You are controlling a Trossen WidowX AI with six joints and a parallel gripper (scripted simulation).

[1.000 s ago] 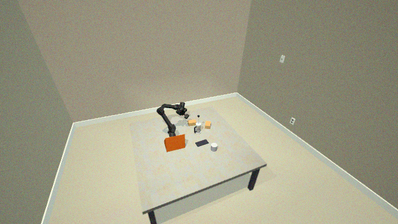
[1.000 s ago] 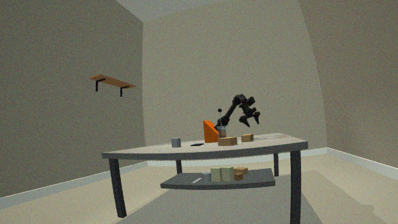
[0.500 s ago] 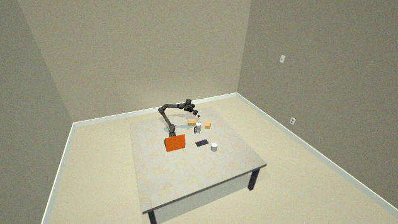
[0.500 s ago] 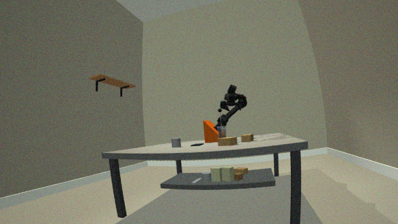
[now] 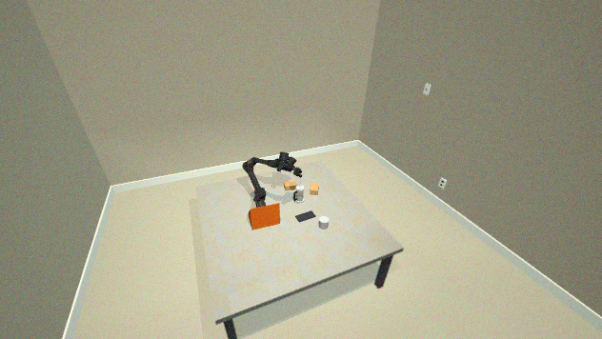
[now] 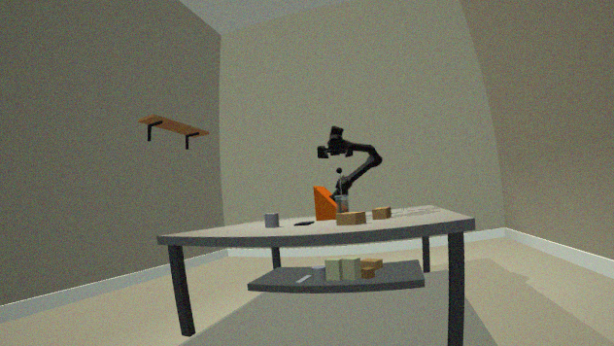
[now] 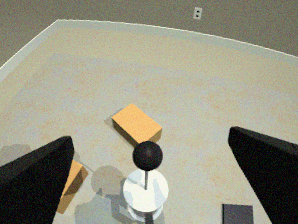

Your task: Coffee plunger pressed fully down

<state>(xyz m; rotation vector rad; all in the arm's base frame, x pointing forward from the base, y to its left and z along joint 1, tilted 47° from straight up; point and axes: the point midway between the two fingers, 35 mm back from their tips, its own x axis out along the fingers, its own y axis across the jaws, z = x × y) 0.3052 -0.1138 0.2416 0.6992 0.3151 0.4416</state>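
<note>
My gripper tip is 10 mm short of the coffee press and 200 mm above it. Also, from my gripper tip: dark flat pad: 20 mm behind, 210 mm to the right, 320 mm below.
</note>
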